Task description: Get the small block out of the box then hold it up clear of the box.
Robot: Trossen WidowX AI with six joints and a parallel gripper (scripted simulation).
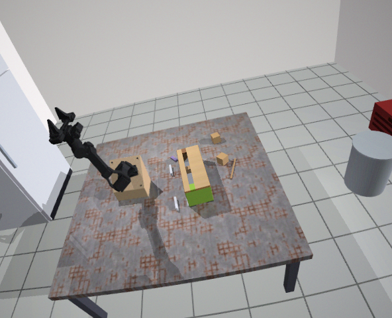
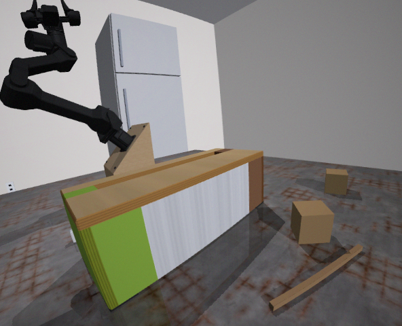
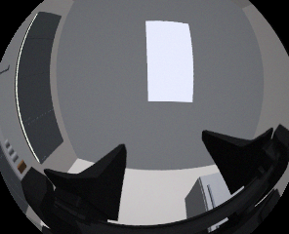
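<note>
Now: the wooden box 66 cm below my gripper tip, 48 cm ahead of it and 14 cm to the left of it. Also, from my gripper tip: purple piece (72 cm below, 40 cm to the left, 39 cm ahead); then tan block (64 cm below, 49 cm ahead, 16 cm to the left); then thin wooden stick (76 cm ahead, 72 cm below, 17 cm to the left).
</note>
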